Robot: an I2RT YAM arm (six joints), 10 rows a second.
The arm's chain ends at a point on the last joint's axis. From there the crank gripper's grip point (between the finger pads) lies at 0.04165 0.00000 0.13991 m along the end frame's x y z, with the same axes.
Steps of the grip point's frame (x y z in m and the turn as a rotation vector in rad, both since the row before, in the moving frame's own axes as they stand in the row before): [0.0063 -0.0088 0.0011 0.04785 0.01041 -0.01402]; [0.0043 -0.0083 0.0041 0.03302 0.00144 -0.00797]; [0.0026 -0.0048 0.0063 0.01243 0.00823 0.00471]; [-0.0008 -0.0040 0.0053 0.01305 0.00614 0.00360]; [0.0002 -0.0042 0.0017 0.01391 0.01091 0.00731]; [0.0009 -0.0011 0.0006 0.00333 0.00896 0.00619]
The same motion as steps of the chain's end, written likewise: [0.0049 -0.0015 0.0017 0.04785 0.01041 -0.01402]; [0.0041 -0.0033 0.0042 0.03302 0.00144 -0.00797]; [0.0014 -0.0033 0.0067 0.01243 0.00823 0.00471]; [-0.0017 -0.0023 0.0056 0.01305 0.00614 0.00360]; [-0.0013 -0.0026 0.0022 0.01391 0.01091 0.00731]; [-0.0004 -0.0009 0.0010 0.00333 0.00896 0.00619]
